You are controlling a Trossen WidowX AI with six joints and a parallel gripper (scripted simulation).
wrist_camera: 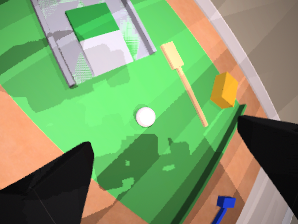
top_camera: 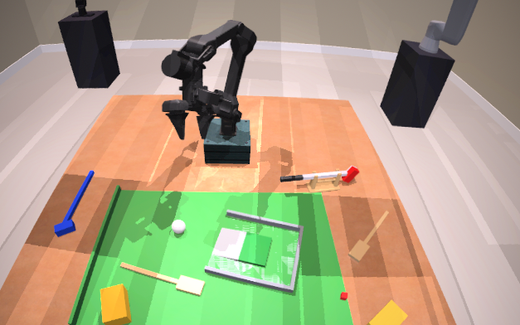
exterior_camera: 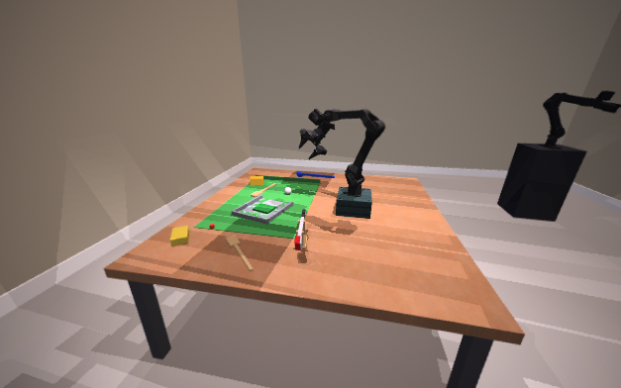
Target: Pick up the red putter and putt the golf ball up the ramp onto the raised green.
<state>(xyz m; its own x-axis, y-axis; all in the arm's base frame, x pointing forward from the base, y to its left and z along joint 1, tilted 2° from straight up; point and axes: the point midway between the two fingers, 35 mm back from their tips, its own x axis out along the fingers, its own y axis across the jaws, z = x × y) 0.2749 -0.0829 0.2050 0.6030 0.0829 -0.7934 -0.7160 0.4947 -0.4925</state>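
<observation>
My gripper tip is 10 cm past the red putter, 42 cm to the right of it and 21 cm above it. Round my gripper tip: white golf ball 11 cm ahead, 5 cm to the right, 25 cm below; green mat 18 cm ahead, 7 cm to the left, 27 cm below; wooden rack 10 cm behind, 44 cm to the left, 24 cm below.
</observation>
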